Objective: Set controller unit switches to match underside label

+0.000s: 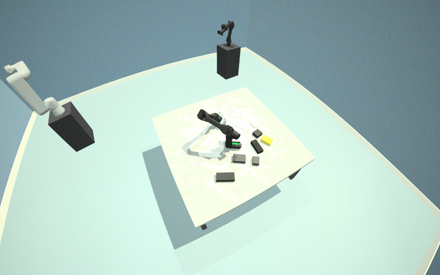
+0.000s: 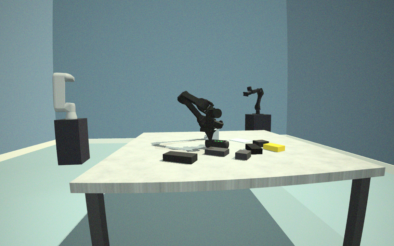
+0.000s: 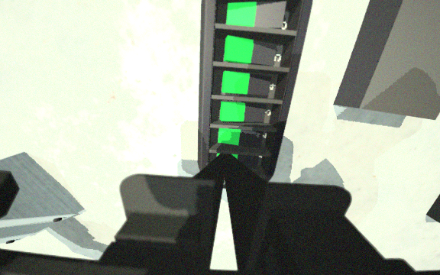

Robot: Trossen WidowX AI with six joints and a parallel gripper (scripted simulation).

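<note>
The flat grey block lies 180 mm ahead of my gripper tip, 10 mm to the right of it and 20 mm below it. Round my gripper tip: yellow block (180 mm ahead, 350 mm to the left, 20 mm below); small grey cube (290 mm ahead, 100 mm to the left, 20 mm below); long dark block (260 mm ahead, 230 mm to the right, 20 mm below).
</note>
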